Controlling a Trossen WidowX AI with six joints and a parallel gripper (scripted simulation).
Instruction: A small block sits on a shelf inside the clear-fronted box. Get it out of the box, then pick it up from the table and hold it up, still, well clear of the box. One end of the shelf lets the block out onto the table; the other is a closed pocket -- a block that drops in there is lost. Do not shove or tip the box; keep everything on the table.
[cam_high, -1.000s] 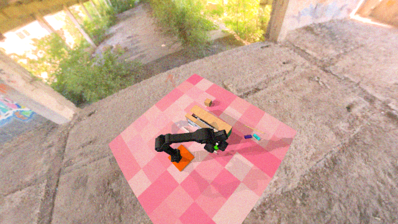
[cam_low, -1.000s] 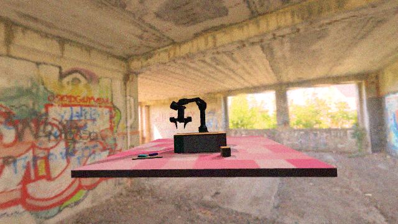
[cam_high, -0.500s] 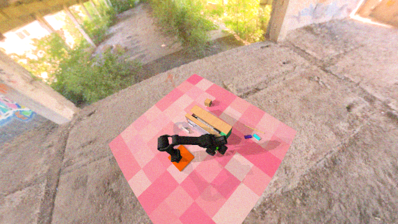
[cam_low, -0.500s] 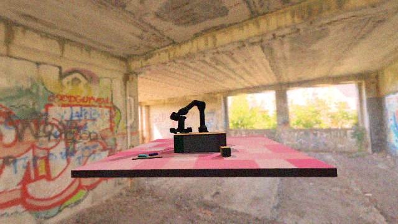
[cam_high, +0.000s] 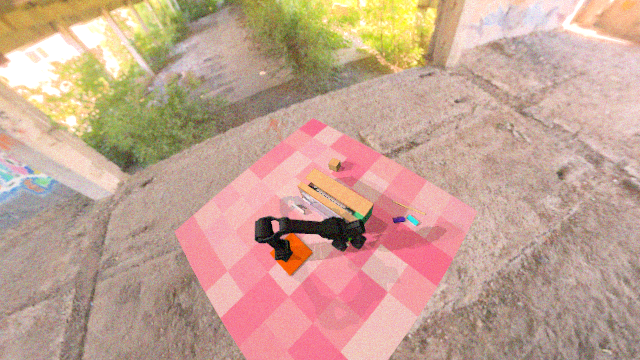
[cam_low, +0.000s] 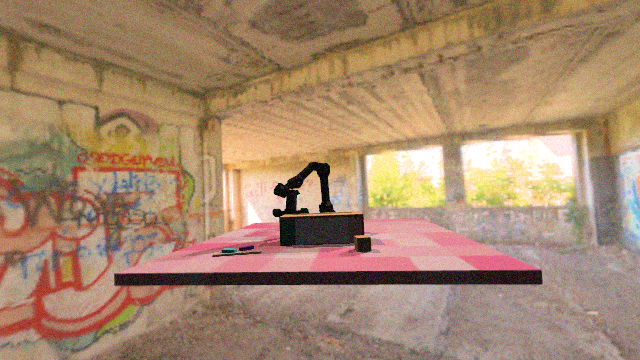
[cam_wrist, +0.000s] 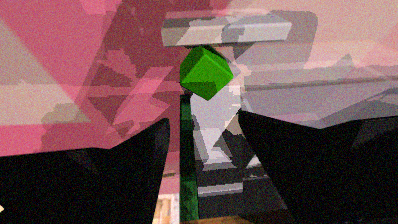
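The green block is 40 mm below my gripper tip, 20 mm behind it and 10 mm to the left of it. Round my gripper tip: box 160 mm to the left, 70 mm ahead, 10 mm above; teal piece 250 mm to the right, 230 mm ahead, 50 mm below; purple piece 200 mm ahead, 180 mm to the right, 50 mm below.
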